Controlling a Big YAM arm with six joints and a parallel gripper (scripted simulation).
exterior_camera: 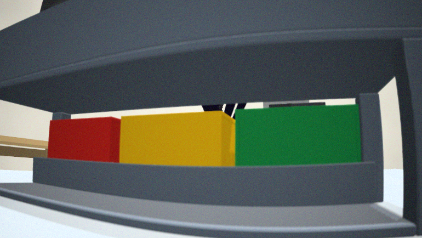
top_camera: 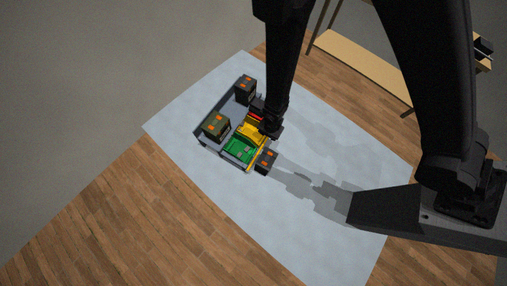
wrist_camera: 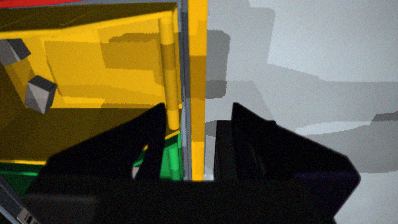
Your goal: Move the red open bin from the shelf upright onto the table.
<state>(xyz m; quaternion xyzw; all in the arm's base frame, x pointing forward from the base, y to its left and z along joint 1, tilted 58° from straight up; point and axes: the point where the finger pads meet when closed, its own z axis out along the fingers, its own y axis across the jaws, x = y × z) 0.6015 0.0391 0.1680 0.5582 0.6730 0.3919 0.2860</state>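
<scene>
Right now my hand is 30 mm above the thin yellow rod. The rest, counted from my hand: green bin: 140 mm to the left, 60 mm ahead, 40 mm below; yellow bin: 100 mm ahead, 40 mm to the left, 40 mm below; red open bin: 140 mm ahead, 70 mm to the right, 40 mm below.
</scene>
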